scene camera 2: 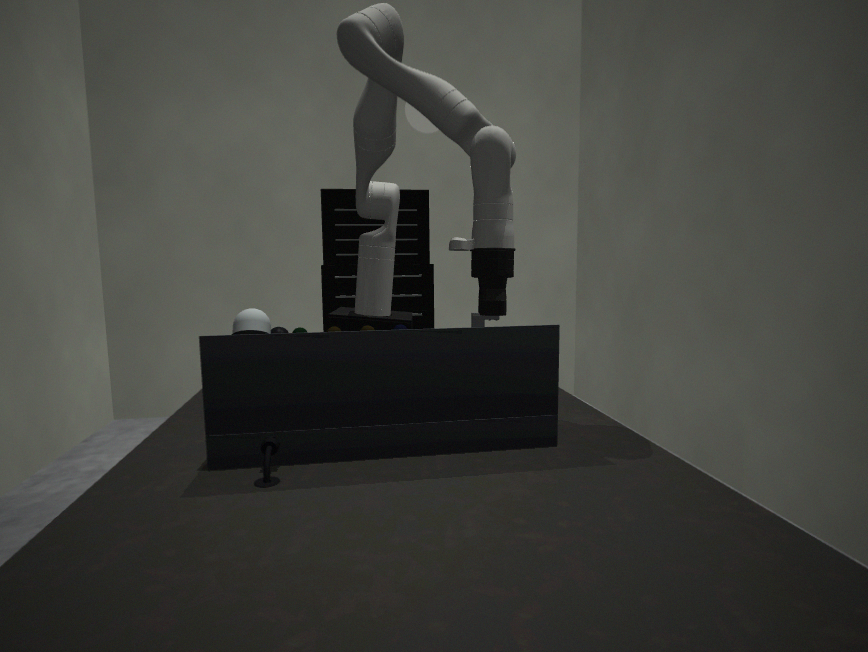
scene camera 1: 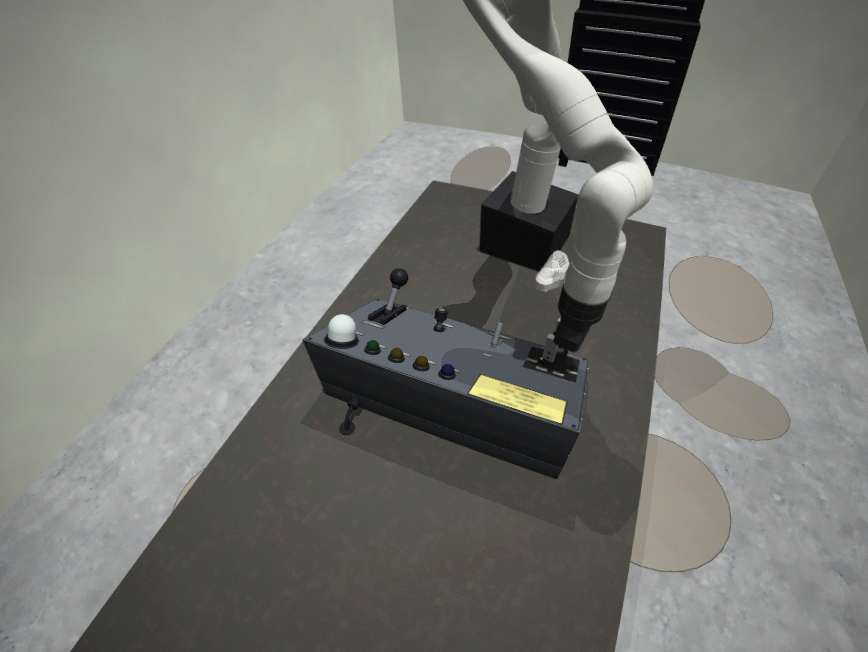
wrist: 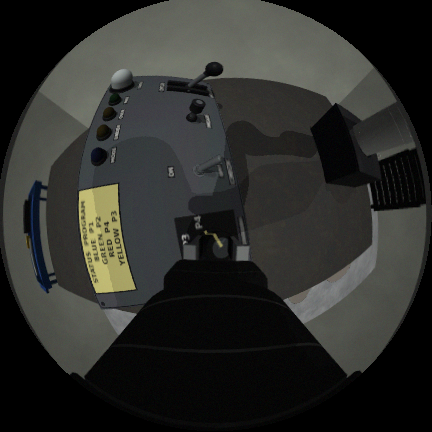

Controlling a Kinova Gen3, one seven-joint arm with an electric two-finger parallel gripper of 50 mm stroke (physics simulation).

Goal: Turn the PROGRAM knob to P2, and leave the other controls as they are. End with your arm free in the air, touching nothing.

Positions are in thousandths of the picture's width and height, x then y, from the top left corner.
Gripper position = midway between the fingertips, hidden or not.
Observation:
I see my gripper (scene camera 1: 637, 539) and a console (scene camera 2: 350, 610).
My gripper also shows in the wrist view (wrist: 499, 564). The console shows as well in the wrist view (wrist: 325, 455).

